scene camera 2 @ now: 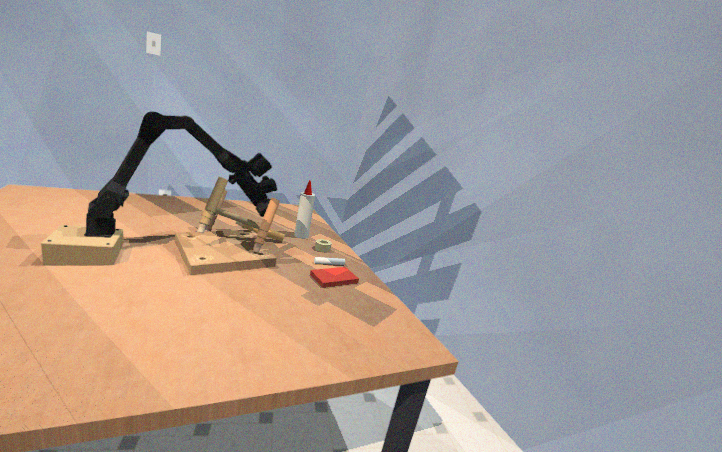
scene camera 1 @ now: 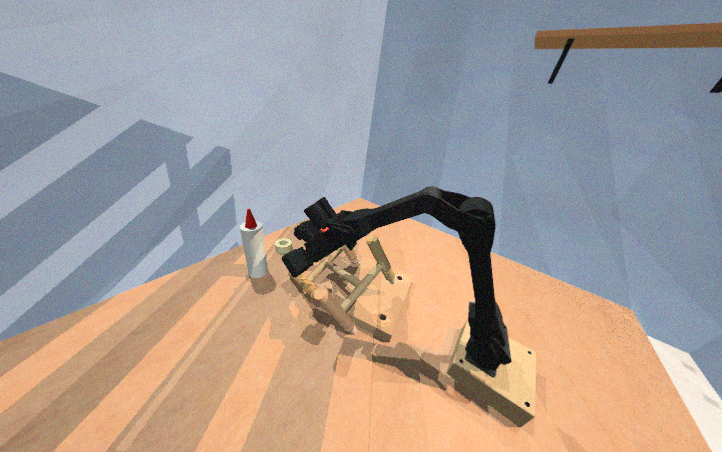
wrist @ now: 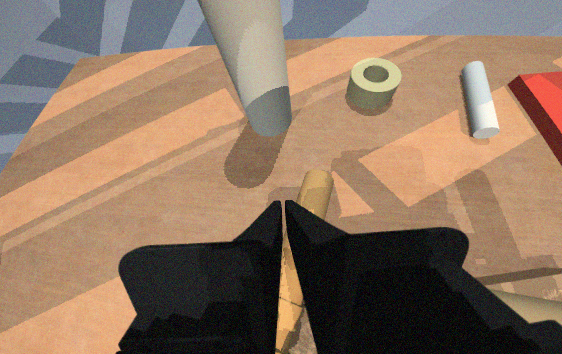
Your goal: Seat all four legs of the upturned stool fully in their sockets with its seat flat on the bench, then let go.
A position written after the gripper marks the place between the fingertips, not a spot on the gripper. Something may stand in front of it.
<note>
The gripper [scene camera 1: 296,263] is shut, with nothing in its grasp. Also in view: a glue bottle with red tip [scene camera 1: 252,235]. A red block [scene camera 2: 329,277] rests on the table.
The glue bottle with red tip also shows in the wrist view [wrist: 252,47]. The red block shows as well in the wrist view [wrist: 530,90]. The gripper is seen too in the wrist view [wrist: 282,207].
</note>
